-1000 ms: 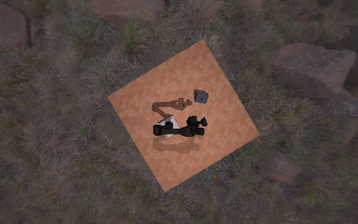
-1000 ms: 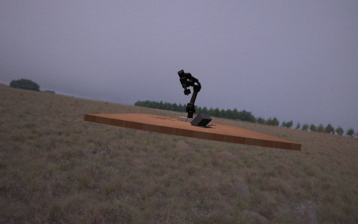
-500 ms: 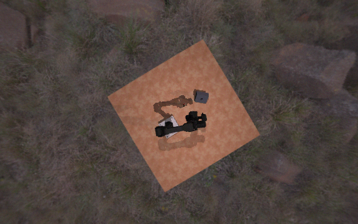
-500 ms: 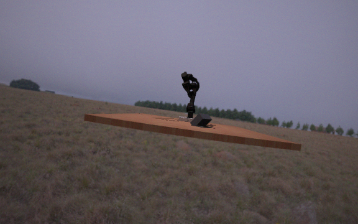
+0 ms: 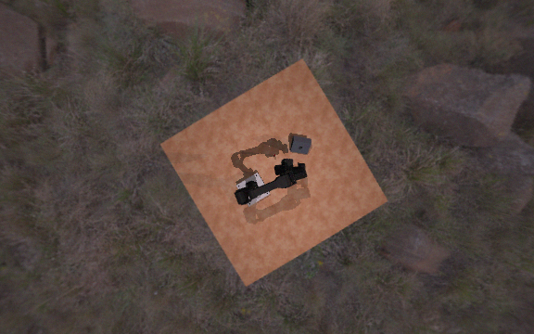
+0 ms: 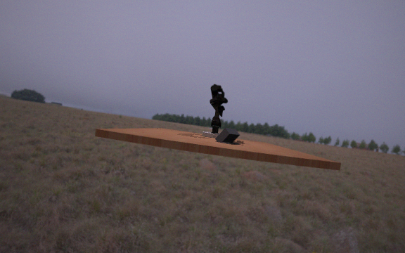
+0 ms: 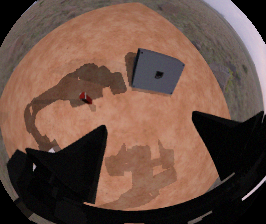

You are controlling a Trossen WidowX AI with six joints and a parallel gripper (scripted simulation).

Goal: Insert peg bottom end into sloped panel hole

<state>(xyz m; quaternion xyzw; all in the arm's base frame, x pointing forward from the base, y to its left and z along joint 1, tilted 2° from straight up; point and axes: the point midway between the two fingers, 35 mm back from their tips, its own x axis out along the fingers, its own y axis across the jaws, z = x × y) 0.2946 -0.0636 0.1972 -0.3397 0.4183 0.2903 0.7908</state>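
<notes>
My gripper tip is 3 cm past the dark red peg, 12 cm to the right of it and 14 cm above it. From my gripper tip the other things lie so: grey sloped panel (16 cm ahead, 4 cm to the left, 16 cm below).
</notes>
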